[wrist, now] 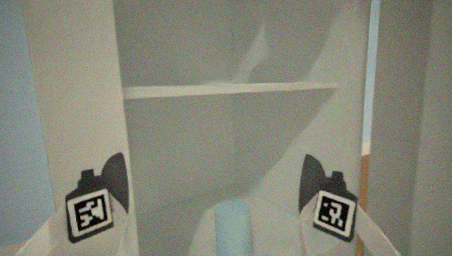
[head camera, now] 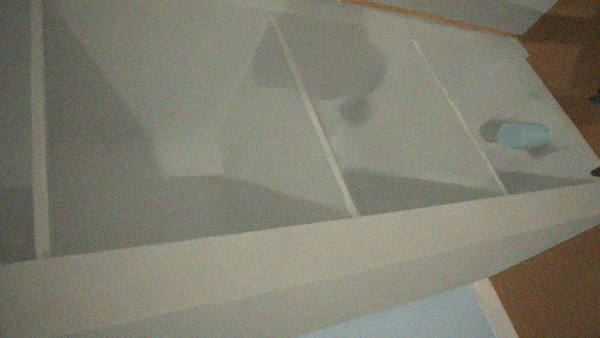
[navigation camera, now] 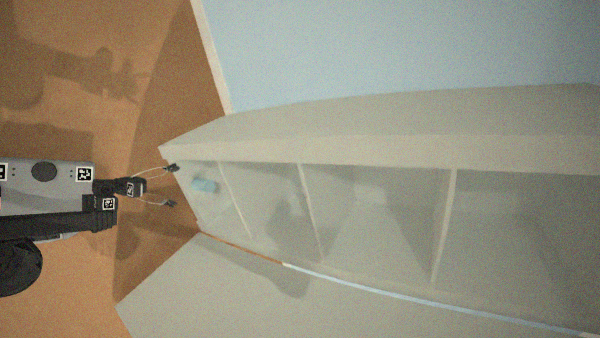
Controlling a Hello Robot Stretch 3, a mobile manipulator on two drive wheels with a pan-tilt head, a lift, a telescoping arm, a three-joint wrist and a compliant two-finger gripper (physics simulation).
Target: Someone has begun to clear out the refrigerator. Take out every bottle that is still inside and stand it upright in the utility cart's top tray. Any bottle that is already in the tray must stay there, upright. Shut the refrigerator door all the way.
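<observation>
A light-blue bottle (head camera: 523, 135) (navigation camera: 204, 185) (wrist: 233, 230) stands upright in the lowest compartment of the refrigerator (head camera: 300, 250) (navigation camera: 350, 150) (wrist: 80, 100). In the wrist view its top part shows at the bottom edge, between the fingers' lines but farther in. My gripper (head camera: 595, 134) (navigation camera: 171, 185) (wrist: 215, 174) is open and empty, at the refrigerator's front opening, short of the bottle; the head view cuts it off at the right edge. The refrigerator door (head camera: 475, 15) (navigation camera: 200, 300) (wrist: 400, 100) stands open. The utility cart and its tray do not show.
The lowest shelf (head camera: 462, 117) (navigation camera: 235, 200) (wrist: 230, 89) spans the refrigerator above the bottle. More shelves (head camera: 315, 120) (navigation camera: 310, 210) lie higher up. The refrigerator's side wall stands left of the gripper in the wrist view, the door right. The robot's base (navigation camera: 65, 185) is on the brown floor (navigation camera: 100, 110).
</observation>
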